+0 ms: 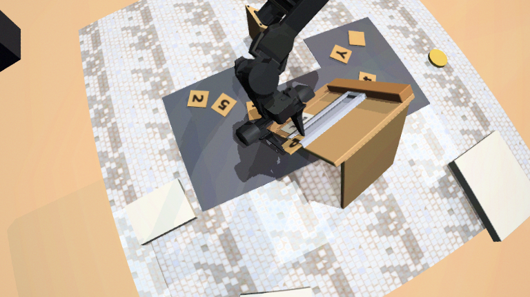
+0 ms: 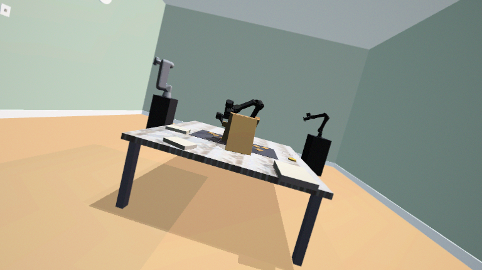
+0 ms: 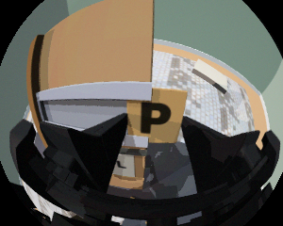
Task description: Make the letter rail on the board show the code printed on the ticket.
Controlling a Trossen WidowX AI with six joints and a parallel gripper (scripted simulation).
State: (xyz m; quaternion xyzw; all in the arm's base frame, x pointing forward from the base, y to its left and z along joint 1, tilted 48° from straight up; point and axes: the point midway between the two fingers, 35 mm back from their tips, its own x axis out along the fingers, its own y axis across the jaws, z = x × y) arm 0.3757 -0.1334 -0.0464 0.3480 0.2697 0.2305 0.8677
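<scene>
Now: gripper tip 60 mm past the white ticket, 50 mm to the right of it and 70 mm above it. From my gripper tip the other things lie so: L tile: 190 mm behind, 20 mm to the right, 160 mm below; then P tile: right at my gripper tip; then dark mat: 200 mm behind, 110 mm to the left, 160 mm below.
</scene>
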